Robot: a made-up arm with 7 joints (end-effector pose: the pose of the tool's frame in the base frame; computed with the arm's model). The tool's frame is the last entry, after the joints.
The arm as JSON. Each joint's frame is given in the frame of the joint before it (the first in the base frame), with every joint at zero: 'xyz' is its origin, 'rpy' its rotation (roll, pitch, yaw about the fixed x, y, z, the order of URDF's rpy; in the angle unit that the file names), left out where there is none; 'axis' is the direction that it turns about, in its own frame. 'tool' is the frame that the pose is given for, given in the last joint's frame.
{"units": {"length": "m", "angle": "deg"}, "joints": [
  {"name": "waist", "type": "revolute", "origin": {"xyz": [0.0, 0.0, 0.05], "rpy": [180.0, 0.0, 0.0]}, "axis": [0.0, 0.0, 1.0]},
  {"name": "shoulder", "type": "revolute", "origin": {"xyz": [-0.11, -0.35, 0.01], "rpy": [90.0, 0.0, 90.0]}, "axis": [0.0, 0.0, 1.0]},
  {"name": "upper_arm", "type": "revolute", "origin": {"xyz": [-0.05, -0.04, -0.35], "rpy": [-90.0, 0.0, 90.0]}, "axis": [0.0, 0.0, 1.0]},
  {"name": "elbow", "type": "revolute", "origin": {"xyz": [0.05, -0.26, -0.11], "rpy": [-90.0, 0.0, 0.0]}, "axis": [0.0, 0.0, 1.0]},
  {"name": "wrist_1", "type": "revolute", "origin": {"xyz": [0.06, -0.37, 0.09], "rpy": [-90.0, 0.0, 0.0]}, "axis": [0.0, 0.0, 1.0]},
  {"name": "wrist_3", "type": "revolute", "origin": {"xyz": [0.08, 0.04, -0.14]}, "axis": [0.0, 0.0, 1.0]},
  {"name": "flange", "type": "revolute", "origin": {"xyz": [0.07, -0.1, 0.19], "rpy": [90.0, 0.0, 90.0]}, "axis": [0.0, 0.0, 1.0]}
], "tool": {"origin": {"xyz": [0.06, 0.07, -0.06], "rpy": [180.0, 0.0, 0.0]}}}
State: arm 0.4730 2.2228 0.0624 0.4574 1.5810 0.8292 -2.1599
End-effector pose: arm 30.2 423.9 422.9 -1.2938 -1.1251 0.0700
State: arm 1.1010 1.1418 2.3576 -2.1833 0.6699 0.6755 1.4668
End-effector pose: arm 404.1 656.7 -93.3 -1.3496 -0.7680 2.5380
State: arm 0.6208 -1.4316 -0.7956 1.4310 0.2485 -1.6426 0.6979
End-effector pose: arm 94.8 337.4 97.7 1.7327 -1.1046 1.6374
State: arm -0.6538 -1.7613 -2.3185 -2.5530 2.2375 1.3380 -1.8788
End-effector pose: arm -917.9 6.8 426.6 -2.7030 -1.0432 -2.6455
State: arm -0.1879 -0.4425 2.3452 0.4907 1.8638 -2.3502 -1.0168
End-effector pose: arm -859.5 419.6 -34.5 2.9968 0.1827 2.6529
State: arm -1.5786 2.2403 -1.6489 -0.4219 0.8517 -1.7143 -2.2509
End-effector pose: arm 34.1 -569.3 154.3 -2.6929 -0.7649 -1.6283
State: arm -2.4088 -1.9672 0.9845 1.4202 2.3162 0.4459 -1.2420
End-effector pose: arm 491.3 -454.0 160.6 0.6992 0.1409 -0.3839
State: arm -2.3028 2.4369 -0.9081 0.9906 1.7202 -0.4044 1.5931
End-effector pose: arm -277.9 -307.1 13.3 0.1631 0.8476 -0.9990
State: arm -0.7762 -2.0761 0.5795 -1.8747 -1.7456 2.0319 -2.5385
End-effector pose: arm -682.7 314.6 -83.3 -0.2272 0.5265 2.7344
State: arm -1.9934 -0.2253 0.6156 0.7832 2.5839 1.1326 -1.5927
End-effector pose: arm -290.0 -634.1 -312.0 -2.7924 0.8112 -2.1214
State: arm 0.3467 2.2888 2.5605 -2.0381 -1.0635 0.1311 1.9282
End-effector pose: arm -131.6 662.6 -24.4 1.8689 0.4960 -2.3321
